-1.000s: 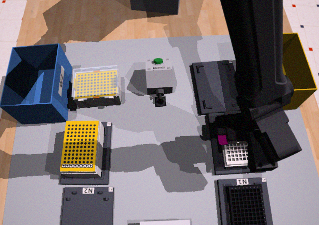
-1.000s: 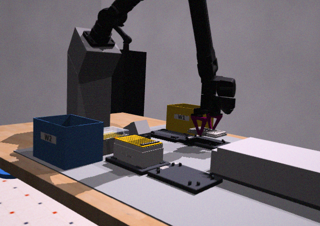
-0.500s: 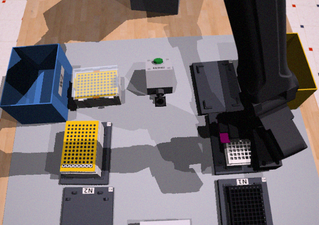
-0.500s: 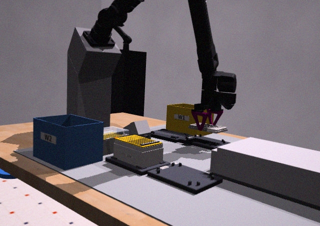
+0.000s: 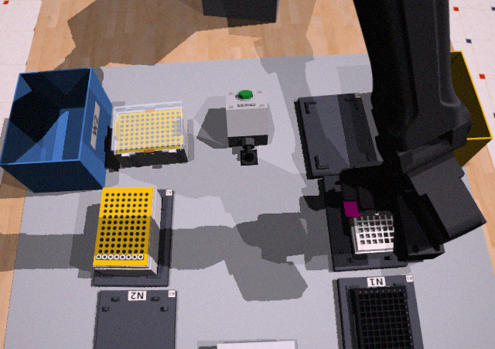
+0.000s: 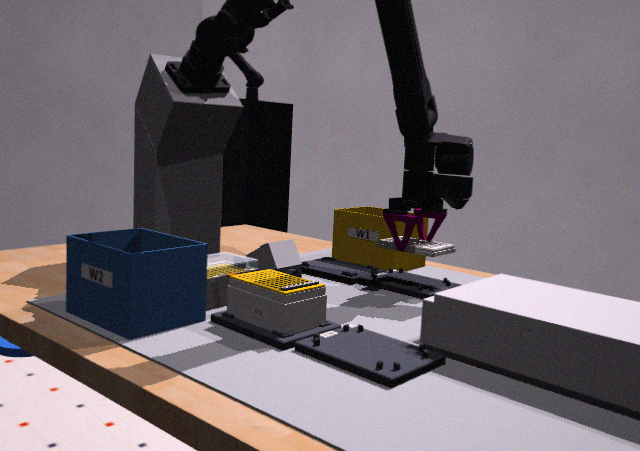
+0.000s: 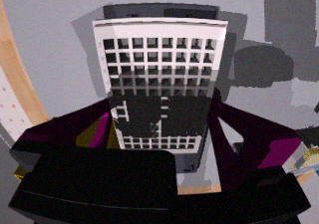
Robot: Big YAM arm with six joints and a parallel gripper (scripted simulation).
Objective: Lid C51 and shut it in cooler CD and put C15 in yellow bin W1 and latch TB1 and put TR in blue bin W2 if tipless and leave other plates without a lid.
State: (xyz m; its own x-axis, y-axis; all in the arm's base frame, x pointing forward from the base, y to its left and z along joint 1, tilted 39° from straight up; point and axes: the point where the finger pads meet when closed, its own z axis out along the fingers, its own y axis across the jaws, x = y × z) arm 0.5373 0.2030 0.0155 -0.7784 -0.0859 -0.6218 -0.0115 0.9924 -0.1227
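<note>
Now: the nest N3 80 mm below my hand. Also, from my hand: white plate: 10 mm ahead; lid park LP: 170 mm behind, 20 mm to the right, 80 mm below; black plate: 170 mm ahead, 70 mm below.
</note>
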